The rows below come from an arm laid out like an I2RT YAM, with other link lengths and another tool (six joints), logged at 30 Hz.
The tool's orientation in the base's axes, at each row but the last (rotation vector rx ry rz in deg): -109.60, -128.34, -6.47; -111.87, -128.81, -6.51; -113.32, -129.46, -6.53; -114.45, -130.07, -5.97; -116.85, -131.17, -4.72
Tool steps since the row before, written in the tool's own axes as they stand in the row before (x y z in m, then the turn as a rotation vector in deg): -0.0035, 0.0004, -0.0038, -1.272, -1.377, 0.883; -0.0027, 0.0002, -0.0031, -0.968, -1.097, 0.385; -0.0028, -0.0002, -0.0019, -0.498, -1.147, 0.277; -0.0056, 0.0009, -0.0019, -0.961, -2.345, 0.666; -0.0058, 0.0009, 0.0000, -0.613, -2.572, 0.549
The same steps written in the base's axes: 0.0013, -0.0040, 0.0030, -1.254, -1.296, -1.020; 0.0008, -0.0031, 0.0026, -0.982, -1.040, -0.491; 0.0003, -0.0030, 0.0015, -1.087, -0.602, -0.312; 0.0017, -0.0056, 0.0011, -2.233, -1.162, -0.729; 0.0016, -0.0056, -0.0005, -2.496, -0.854, -0.578
